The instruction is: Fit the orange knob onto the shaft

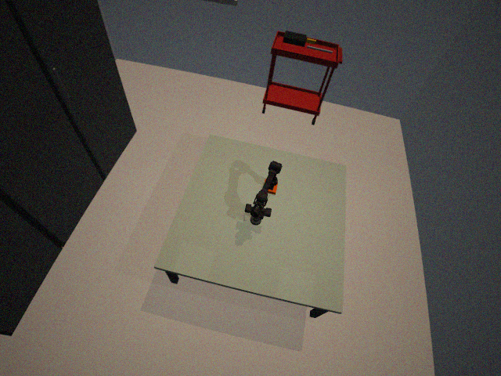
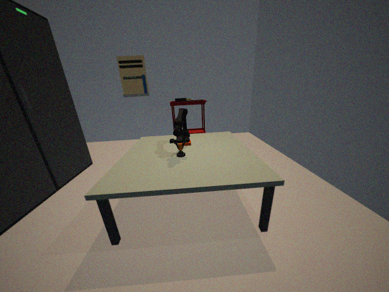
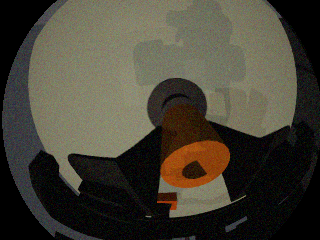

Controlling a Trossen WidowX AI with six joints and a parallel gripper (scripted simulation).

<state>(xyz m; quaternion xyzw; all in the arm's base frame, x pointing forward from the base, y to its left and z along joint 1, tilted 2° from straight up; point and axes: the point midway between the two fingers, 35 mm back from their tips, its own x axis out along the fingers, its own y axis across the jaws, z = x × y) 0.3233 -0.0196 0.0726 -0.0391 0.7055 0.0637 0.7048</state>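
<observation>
Right now the orange knob is 2 cm above my gripper tip. Also, from my gripper tip: round pedestal: 4 cm below.
</observation>
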